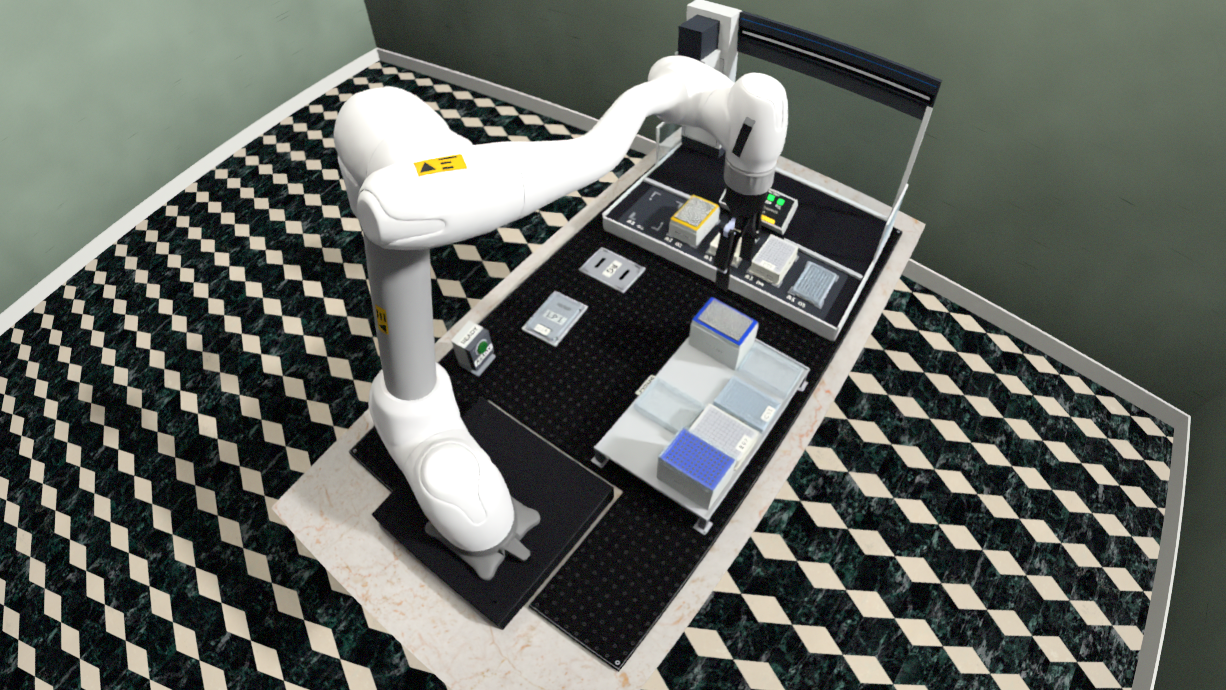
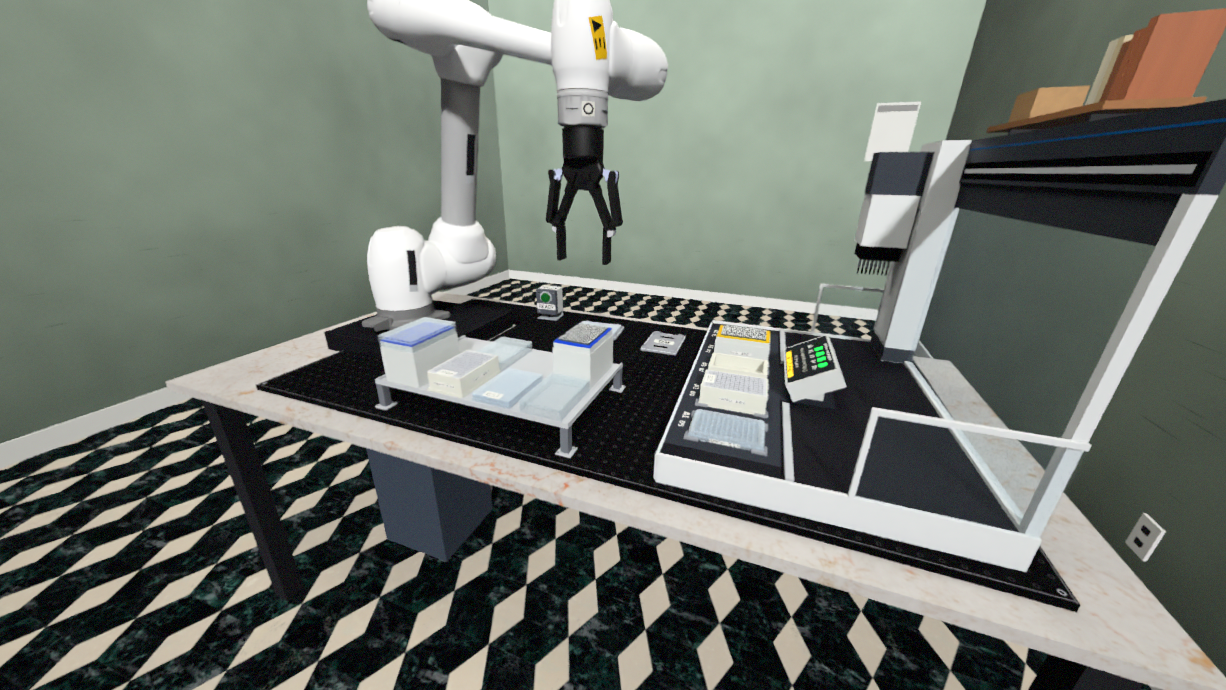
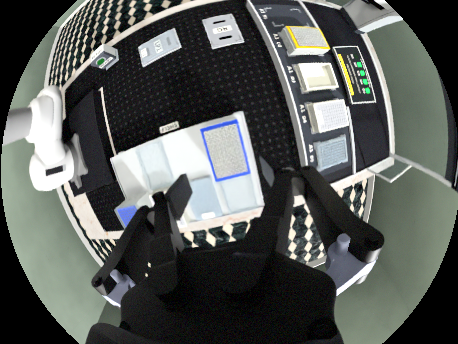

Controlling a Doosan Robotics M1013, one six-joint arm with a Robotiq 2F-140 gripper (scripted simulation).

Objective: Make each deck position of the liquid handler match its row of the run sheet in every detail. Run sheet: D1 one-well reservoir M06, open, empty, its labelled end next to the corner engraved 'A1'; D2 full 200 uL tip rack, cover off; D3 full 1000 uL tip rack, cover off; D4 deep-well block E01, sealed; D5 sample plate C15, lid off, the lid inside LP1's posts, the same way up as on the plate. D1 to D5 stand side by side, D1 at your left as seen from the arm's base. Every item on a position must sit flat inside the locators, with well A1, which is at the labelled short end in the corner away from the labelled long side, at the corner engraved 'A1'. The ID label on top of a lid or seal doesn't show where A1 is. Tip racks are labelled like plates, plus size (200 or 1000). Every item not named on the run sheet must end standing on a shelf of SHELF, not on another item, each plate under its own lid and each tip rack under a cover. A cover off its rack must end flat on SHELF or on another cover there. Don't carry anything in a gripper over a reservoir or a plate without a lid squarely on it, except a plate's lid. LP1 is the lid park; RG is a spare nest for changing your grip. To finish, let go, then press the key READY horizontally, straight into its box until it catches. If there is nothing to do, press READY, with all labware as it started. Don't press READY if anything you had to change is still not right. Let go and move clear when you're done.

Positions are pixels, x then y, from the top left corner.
Scene:
My gripper shows in image 1 (733,272), in image 2 (583,261) and in image 3 (224,173). A clear plate shows in image 1 (815,281), in image 2 and in image 3. A yellow-rimmed tip rack shows in image 1, in image 2 and in image 3 (298,40). A blue-rimmed tip rack shows in image 1 (719,331), in image 2 (586,351) and in image 3 (224,144). The same spot on the clear plate: (image 3: 339,145) is (image 2: 743,423). One and the same spot on the yellow-rimmed tip rack: (image 2: 739,341) is (image 1: 706,221).

